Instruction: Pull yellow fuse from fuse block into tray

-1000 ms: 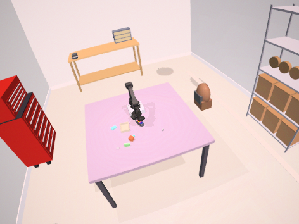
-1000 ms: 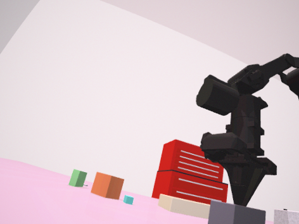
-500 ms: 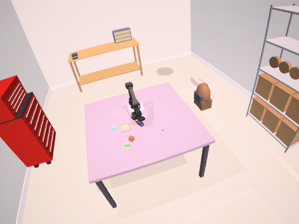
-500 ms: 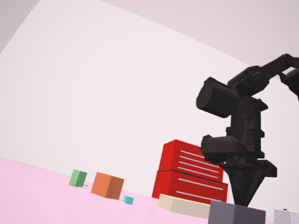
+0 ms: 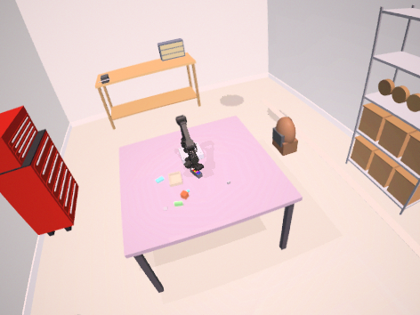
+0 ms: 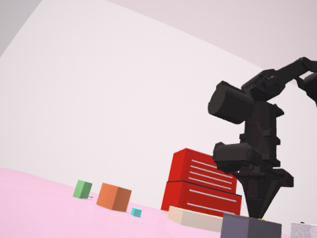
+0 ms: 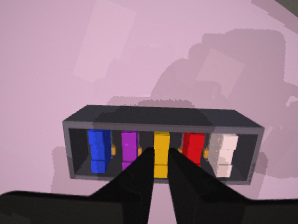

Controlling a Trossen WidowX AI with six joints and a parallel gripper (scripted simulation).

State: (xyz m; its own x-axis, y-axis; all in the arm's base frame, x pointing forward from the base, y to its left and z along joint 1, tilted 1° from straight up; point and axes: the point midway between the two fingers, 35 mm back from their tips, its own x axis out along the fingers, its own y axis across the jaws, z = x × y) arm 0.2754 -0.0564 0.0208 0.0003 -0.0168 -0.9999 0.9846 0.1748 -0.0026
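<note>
Now: the purple fuse 2 cm ahead of my gripper tip and 1 cm below it. The rest, counted from my gripper tip: red fuse 2 cm behind, 1 cm below; then yellow fuse 1 cm below; then beige tray 4 cm behind, 17 cm to the right, 3 cm below.
</note>
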